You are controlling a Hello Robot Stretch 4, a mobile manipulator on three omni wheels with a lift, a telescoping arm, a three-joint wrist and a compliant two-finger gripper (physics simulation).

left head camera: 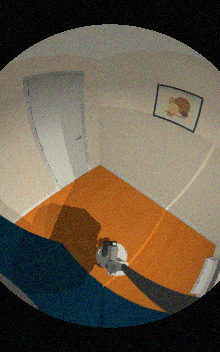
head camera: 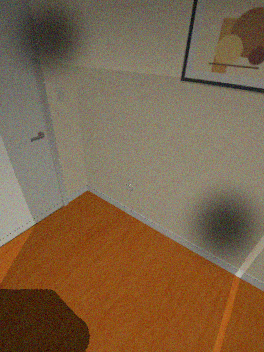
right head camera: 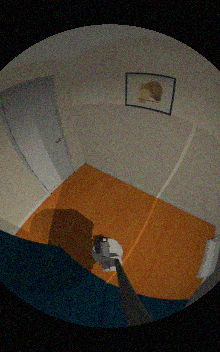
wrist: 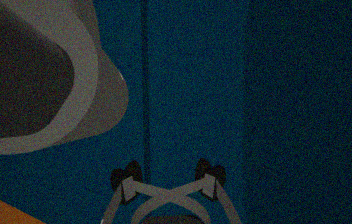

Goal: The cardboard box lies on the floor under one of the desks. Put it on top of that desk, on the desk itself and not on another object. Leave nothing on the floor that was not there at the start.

Labels:
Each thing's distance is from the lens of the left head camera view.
white door (left head camera: 54, 103): 152 cm
framed picture (left head camera: 176, 105): 125 cm
The marked spots on the white door and the framed picture are 153 cm apart.

